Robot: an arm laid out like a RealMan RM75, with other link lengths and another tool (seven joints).
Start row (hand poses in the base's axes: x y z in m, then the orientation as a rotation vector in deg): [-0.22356 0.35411 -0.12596 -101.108 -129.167 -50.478]
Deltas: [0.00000 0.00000 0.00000 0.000 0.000 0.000]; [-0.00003 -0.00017 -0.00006 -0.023 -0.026 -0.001]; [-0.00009 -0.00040 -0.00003 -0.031 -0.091 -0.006]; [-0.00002 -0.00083 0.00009 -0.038 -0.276 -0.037]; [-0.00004 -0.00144 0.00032 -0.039 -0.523 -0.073]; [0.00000 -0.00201 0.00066 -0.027 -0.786 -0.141]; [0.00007 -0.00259 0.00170 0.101 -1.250 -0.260]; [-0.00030 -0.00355 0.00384 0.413 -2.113 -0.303]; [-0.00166 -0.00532 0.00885 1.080 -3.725 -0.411]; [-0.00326 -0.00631 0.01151 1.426 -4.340 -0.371]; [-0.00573 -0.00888 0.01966 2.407 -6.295 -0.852]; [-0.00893 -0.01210 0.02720 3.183 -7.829 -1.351]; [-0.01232 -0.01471 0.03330 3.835 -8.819 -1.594]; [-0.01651 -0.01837 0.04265 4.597 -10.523 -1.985]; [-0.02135 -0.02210 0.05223 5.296 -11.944 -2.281]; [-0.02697 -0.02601 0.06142 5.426 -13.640 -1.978]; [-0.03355 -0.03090 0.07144 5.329 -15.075 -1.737]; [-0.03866 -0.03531 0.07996 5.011 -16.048 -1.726]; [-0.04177 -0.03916 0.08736 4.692 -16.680 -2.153]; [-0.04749 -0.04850 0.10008 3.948 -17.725 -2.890]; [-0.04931 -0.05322 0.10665 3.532 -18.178 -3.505]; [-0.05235 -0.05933 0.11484 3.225 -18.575 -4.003]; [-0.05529 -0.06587 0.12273 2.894 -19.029 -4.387]
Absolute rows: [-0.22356 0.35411 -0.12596 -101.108 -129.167 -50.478]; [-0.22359 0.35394 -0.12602 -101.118 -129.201 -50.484]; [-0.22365 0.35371 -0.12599 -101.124 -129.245 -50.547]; [-0.22358 0.35328 -0.12587 -101.159 -129.343 -50.746]; [-0.22360 0.35267 -0.12564 -101.193 -129.470 -51.019]; [-0.22356 0.35210 -0.12530 -101.262 -129.574 -51.328]; [-0.22349 0.35152 -0.12426 -101.337 -129.667 -51.979]; [-0.22386 0.35056 -0.12212 -101.211 -129.897 -53.230]; [-0.22522 0.34879 -0.11711 -100.958 -130.215 -55.661]; [-0.22682 0.34780 -0.11445 -100.709 -130.308 -56.663]; [-0.22929 0.34523 -0.10630 -100.736 -130.251 -59.863]; [-0.23249 0.34201 -0.09876 -100.886 -130.081 -62.414]; [-0.23588 0.33940 -0.09266 -100.799 -129.875 -64.191]; [-0.24007 0.33574 -0.08331 -100.757 -129.836 -66.914]; [-0.24491 0.33201 -0.07373 -100.631 -129.739 -69.245]; [-0.25053 0.32810 -0.06454 -99.932 -130.728 -71.247]; [-0.25711 0.32321 -0.05452 99.019 131.182 72.457]; [-0.26222 0.31880 -0.04600 97.994 130.650 72.547]; [-0.26533 0.31495 -0.03860 97.742 129.818 72.444]; [-0.27105 0.30561 -0.02588 97.315 128.429 71.974]; [-0.27287 0.30089 -0.01931 97.398 127.502 71.638]; [-0.27591 0.29478 -0.01112 97.437 126.732 71.423]; [-0.27885 0.28824 -0.00323 97.303 126.061 71.207]
